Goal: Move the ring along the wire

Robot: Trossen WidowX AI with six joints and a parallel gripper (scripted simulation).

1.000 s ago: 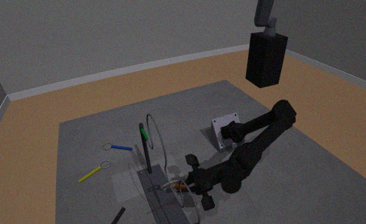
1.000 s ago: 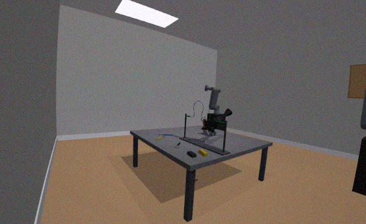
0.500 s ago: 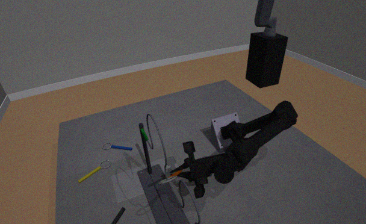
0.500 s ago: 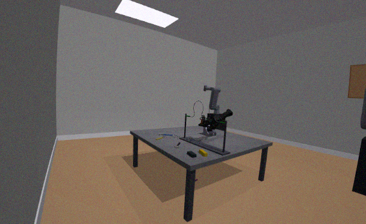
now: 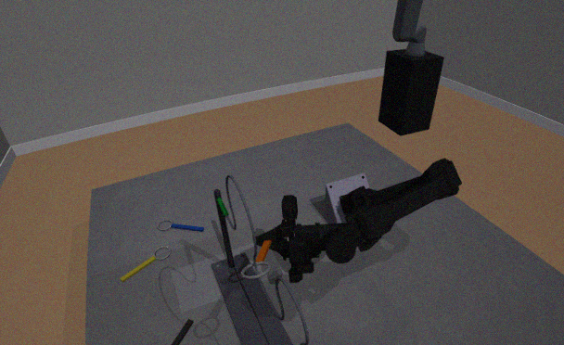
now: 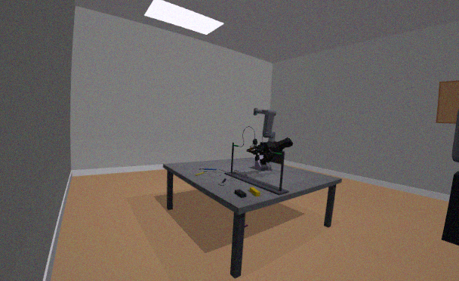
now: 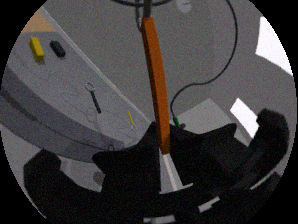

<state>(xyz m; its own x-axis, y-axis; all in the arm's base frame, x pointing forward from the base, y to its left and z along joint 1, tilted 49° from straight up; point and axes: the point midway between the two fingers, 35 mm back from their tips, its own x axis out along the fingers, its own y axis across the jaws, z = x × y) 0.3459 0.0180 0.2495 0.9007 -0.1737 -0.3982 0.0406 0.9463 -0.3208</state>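
Now: gripper tip 1 cm short of the orange-handled ring, 9 cm to the right of it and 4 cm below it. Also, from my gripper tip: yellow-handled ring (28 cm ahead, 27 cm to the right, 24 cm below); blue-handled ring (19 cm ahead, 40 cm to the right, 24 cm below); yellow block (19 cm ahead, 37 cm to the left, 23 cm below).
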